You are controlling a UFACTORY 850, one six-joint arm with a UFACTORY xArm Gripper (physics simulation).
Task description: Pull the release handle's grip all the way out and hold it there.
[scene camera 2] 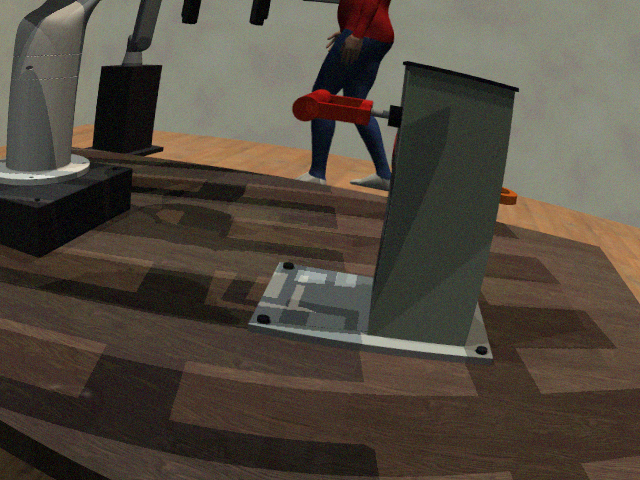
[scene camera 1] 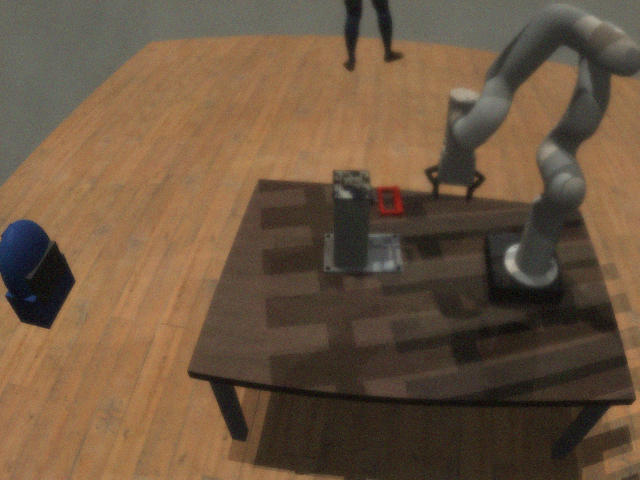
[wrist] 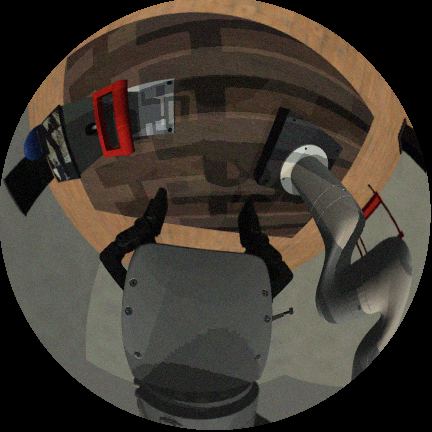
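The release handle is a red rectangular loop (scene camera 1: 398,201) (scene camera 2: 343,114) (wrist: 121,117) with a thick round outer bar. A short grey rod (scene camera 2: 381,112) joins it to a black collar on a tall grey-green post (scene camera 1: 351,232) (scene camera 2: 439,206) (wrist: 82,117). The post stands on a metal base plate (scene camera 1: 385,260) (scene camera 2: 330,322) (wrist: 167,107). My gripper (scene camera 1: 452,198) (scene camera 2: 223,21) (wrist: 204,203) is open with nothing between its fingers. It points down, apart from the handle, on the robot's side of it, and its fingertips are higher than the handle in scene camera 2.
The dark wooden table (scene camera 1: 310,356) (scene camera 2: 258,413) carries my arm's black base block (scene camera 1: 498,268) (scene camera 2: 67,206) (wrist: 275,145). An orange part (scene camera 2: 509,196) shows behind the post. A person (scene camera 2: 361,67), a black pedestal (scene camera 2: 126,108) and a blue rounded object (scene camera 1: 23,258) (wrist: 32,144) are beyond the table.
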